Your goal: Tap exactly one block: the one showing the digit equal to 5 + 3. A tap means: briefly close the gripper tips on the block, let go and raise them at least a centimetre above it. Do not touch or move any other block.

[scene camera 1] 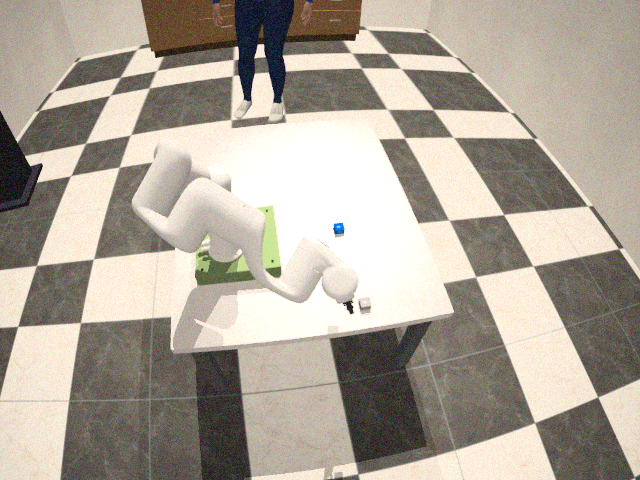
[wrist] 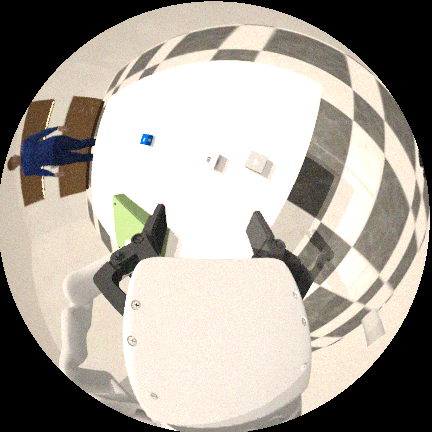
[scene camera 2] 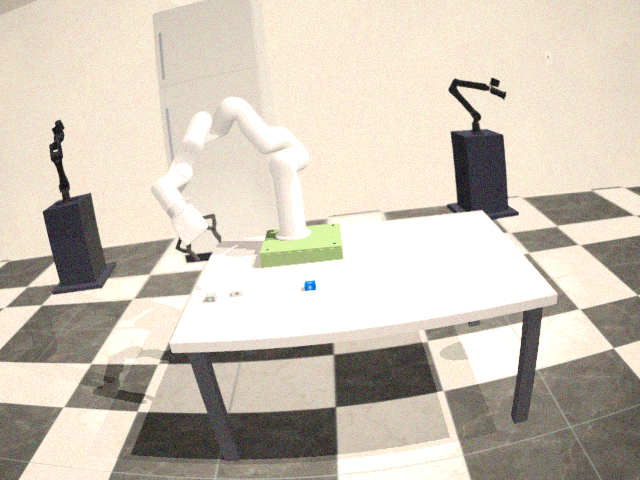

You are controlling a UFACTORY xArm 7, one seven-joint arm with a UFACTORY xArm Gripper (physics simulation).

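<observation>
A blue block (scene camera 1: 338, 228) (scene camera 2: 310, 285) (wrist: 146, 139) lies on the white table. A white block (scene camera 2: 236, 293) (wrist: 216, 161) lies between it and a light grey block (scene camera 1: 364, 303) (scene camera 2: 210, 297) (wrist: 257, 163); in scene camera 1 the white block does not show. Marks on the block tops are too small or washed out to read as digits. My gripper (scene camera 1: 349, 306) (scene camera 2: 208, 249) (wrist: 208, 217) is open and empty, raised above the table. In scene camera 1 its fingers appear just left of the grey block; in the wrist view all three blocks lie beyond the fingertips.
The arm's green base (scene camera 1: 272, 237) (scene camera 2: 302, 254) (wrist: 125, 220) stands on the white table (scene camera 1: 310, 170) (scene camera 2: 413, 273) (wrist: 225, 100). The table edge (scene camera 1: 310, 338) runs close by the grey block. A person (scene camera 1: 263, 46) (wrist: 50, 152) stands beyond the table's far end. Dark pedestals with small black arms stand farther off.
</observation>
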